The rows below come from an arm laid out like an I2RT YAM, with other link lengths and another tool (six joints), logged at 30 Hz.
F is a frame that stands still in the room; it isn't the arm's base.
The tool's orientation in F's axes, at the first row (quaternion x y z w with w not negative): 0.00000 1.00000 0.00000 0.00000
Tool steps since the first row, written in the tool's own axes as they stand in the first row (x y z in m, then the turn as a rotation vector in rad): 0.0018 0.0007 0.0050 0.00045 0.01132 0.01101; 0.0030 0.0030 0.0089 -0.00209 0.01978 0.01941; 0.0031 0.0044 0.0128 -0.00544 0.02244 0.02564; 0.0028 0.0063 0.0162 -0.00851 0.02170 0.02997; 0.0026 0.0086 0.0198 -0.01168 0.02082 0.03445; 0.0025 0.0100 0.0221 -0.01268 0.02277 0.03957; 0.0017 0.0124 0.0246 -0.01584 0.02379 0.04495; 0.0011 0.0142 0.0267 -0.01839 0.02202 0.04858; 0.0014 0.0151 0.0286 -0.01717 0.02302 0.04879; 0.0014 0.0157 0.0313 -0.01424 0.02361 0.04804; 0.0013 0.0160 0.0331 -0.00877 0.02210 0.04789; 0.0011 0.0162 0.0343 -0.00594 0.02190 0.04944
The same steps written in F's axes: -0.0018 0.0007 -0.0050 -0.00045 0.01132 -0.01101; -0.0030 0.0030 -0.0089 0.00209 0.01978 -0.01941; -0.0031 0.0044 -0.0128 0.00544 0.02244 -0.02564; -0.0028 0.0063 -0.0162 0.00851 0.02170 -0.02997; -0.0026 0.0086 -0.0198 0.01168 0.02082 -0.03445; -0.0025 0.0100 -0.0221 0.01268 0.02277 -0.03957; -0.0017 0.0124 -0.0246 0.01584 0.02379 -0.04495; -0.0011 0.0142 -0.0267 0.01839 0.02202 -0.04858; -0.0014 0.0151 -0.0286 0.01717 0.02302 -0.04879; -0.0014 0.0157 -0.0313 0.01424 0.02361 -0.04804; -0.0013 0.0160 -0.0331 0.00877 0.02210 -0.04789; -0.0011 0.0162 -0.0343 0.00594 0.02190 -0.04944
